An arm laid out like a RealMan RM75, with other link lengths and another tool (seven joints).
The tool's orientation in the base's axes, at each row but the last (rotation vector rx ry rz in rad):
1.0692, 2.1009, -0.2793
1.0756, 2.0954, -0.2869
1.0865, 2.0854, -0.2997
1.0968, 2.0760, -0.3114
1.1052, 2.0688, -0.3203
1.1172, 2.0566, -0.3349
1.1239, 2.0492, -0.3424
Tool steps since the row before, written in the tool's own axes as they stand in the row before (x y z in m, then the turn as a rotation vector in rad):
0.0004, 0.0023, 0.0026, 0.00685, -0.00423, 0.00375
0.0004, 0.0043, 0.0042, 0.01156, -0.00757, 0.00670
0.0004, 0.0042, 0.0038, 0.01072, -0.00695, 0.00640
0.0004, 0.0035, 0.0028, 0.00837, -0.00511, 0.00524
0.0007, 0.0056, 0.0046, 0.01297, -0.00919, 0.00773
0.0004, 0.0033, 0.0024, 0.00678, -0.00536, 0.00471
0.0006, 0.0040, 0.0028, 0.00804, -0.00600, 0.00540
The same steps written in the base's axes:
0.0030, 0.0004, -0.0018, -0.00382, -0.00036, -0.00801
0.0054, 0.0008, -0.0026, -0.00659, -0.00107, -0.01383
0.0051, 0.0009, -0.0024, -0.00596, -0.00104, -0.01295
0.0040, 0.0009, -0.0018, -0.00428, -0.00075, -0.01024
0.0065, 0.0013, -0.0030, -0.00784, -0.00171, -0.01575
0.0037, 0.0009, -0.0015, -0.00421, -0.00158, -0.00875
0.0044, 0.0011, -0.0019, -0.00480, -0.00157, -0.01021

